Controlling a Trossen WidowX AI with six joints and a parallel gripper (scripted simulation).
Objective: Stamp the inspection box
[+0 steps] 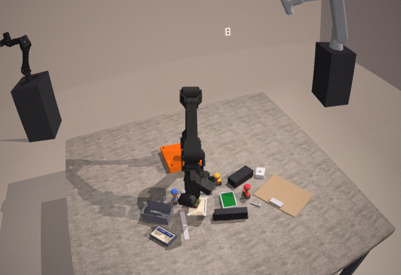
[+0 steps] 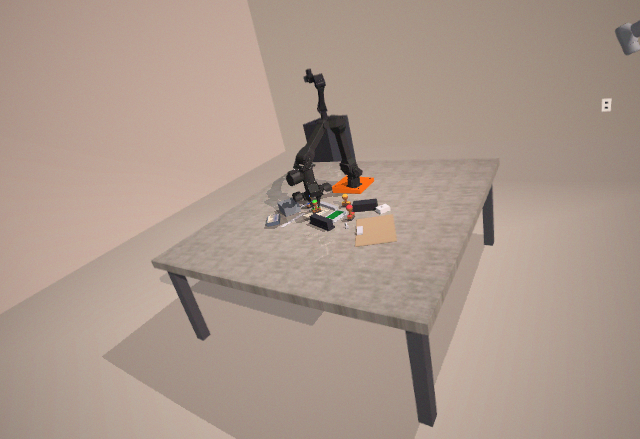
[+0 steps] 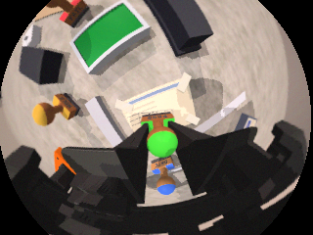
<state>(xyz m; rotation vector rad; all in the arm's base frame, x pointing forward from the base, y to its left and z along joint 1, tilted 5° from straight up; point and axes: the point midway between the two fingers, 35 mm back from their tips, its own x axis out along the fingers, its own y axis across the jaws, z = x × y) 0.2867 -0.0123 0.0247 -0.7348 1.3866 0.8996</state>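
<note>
The green-topped stamp lies right at my gripper tip. From my gripper tip the other things lie so: blue stamp: 4 cm behind, 8 cm to the right; then cream card: 1 cm ahead, 3 cm below; then white strip: 10 cm ahead, 6 cm to the right, 2 cm below.
</note>
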